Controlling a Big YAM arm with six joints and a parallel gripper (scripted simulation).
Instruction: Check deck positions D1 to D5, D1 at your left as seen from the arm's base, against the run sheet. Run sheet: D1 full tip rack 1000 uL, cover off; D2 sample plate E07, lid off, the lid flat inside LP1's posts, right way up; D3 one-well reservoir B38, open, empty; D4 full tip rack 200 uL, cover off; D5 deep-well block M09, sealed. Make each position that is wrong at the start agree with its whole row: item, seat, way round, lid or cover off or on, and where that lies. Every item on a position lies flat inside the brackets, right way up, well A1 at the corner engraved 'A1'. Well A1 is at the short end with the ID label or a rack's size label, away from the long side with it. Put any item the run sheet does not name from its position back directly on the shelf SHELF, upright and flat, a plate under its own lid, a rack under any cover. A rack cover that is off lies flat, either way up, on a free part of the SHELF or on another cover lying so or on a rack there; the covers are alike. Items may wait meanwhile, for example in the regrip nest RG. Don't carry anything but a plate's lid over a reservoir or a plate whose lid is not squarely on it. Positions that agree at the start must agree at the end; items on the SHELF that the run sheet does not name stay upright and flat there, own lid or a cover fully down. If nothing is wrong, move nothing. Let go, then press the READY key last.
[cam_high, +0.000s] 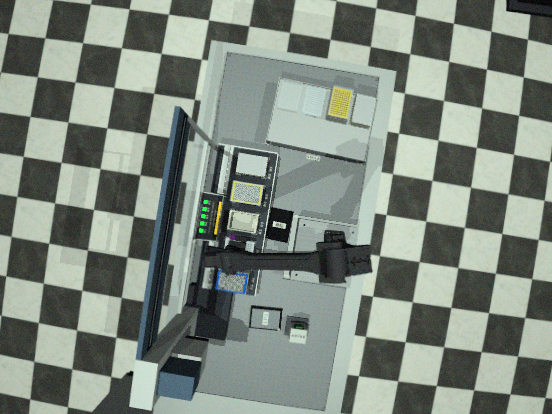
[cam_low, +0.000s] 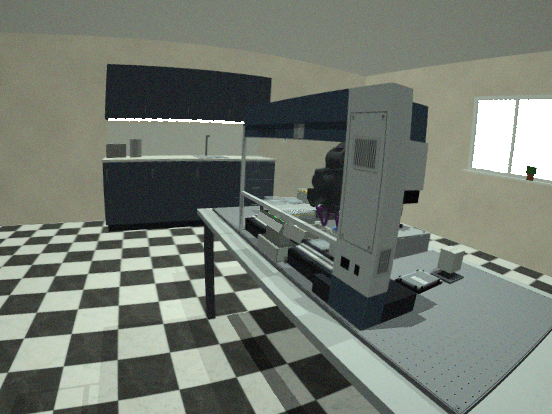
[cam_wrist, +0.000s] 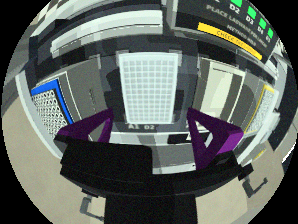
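Now: the clear plate 60 mm below my hand. From my hand the other things lie so: cream reservoir 120 mm to the right, 60 mm below, 10 mm behind; then clear rack cover 250 mm to the right, 20 mm behind; then blue-framed tip rack 120 mm to the left, 10 mm ahead.
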